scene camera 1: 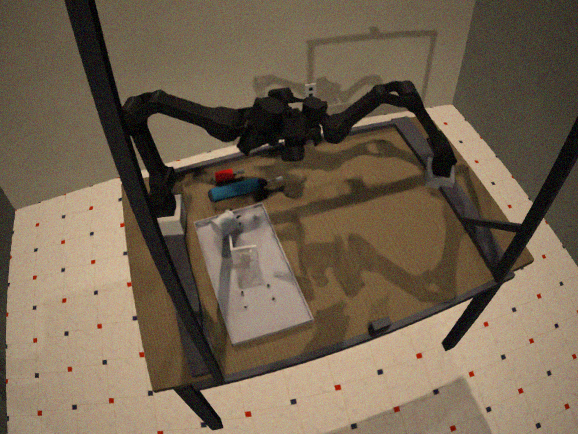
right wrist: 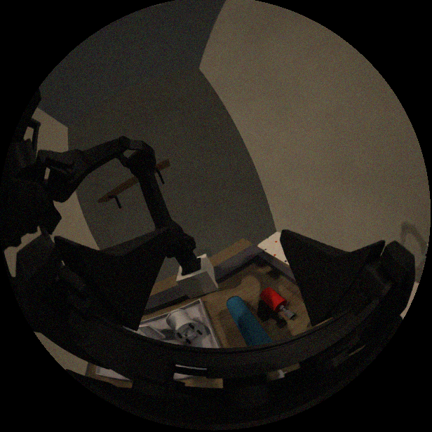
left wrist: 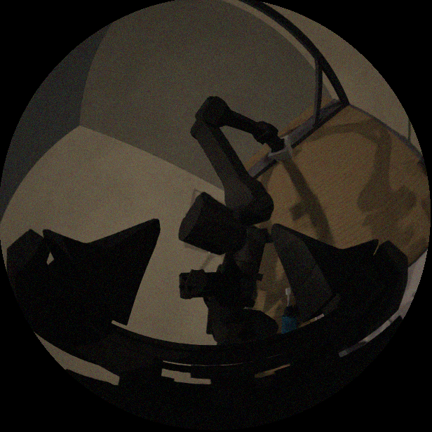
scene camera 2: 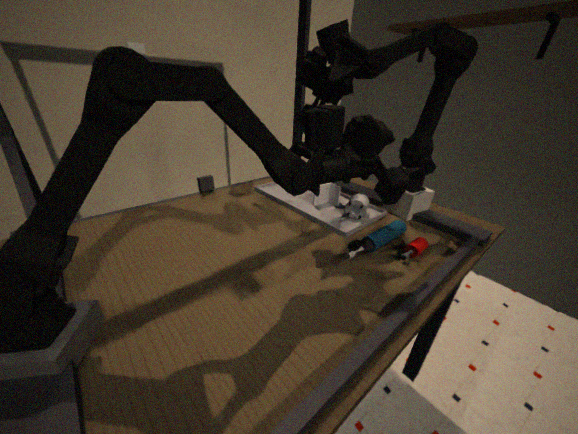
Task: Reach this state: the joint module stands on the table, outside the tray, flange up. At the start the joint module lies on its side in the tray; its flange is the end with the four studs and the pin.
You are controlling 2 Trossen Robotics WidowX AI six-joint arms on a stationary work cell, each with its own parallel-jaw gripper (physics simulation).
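Pixels of known places: left gripper, fingertip midpoint: [scene camera 1: 307, 116] [scene camera 2: 317, 104]; right gripper, fingertip midpoint: [scene camera 2: 406, 153]; left arm's base at its link origin: [scene camera 1: 164, 208] [scene camera 2: 410, 187]; right arm's base at its link origin: [scene camera 1: 441, 169] [scene camera 2: 37, 329].
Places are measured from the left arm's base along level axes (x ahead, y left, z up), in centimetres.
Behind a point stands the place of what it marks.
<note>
The white-grey joint module [scene camera 1: 226, 221] @[x 18.4, y -5.2, z -2.3 cm] [scene camera 2: 358, 204] @[x 19.7, y -1.8, z -3.0 cm] [right wrist: 181, 321] lies on its side in the white tray [scene camera 1: 287, 312] @[x 32.6, y -32.8, z -8.0 cm] [scene camera 2: 310, 215] @[x 32.2, y -8.2, z -7.1 cm]. Its studded flange end faces right in scene camera 1 and toward the lower right in the right wrist view. My left gripper [left wrist: 217, 227] is open, with nothing between its fingers. My right gripper [right wrist: 227, 234] is open and empty too. Both are raised above the back of the table [scene camera 1: 380, 225] @[x 63.6, y -7.3, z -8.4 cm] [scene camera 2: 165, 265] @[x 73.1, y -3.6, z -8.4 cm], apart from the module. In both scene views the dark wrists overlap, and the fingertips are hard to make out.
A blue-handled tool [scene camera 1: 235, 190] @[x 21.2, y 8.9, z -5.1 cm] [scene camera 2: 387, 235] @[x 22.5, y 12.3, z -5.0 cm] [right wrist: 246, 320] and a red-handled tool [scene camera 1: 224, 175] @[x 17.8, y 16.3, z -5.5 cm] [scene camera 2: 417, 246] @[x 19.3, y 18.7, z -5.2 cm] [right wrist: 273, 299] lie beside the tray. A pale angular part [scene camera 1: 243, 247] @[x 22.9, y -15.6, z -1.0 cm] [scene camera 2: 328, 194] @[x 20.4, y -15.4, z -5.0 cm] and several small dark pegs are in the tray. Dark frame posts stand around the table.
</note>
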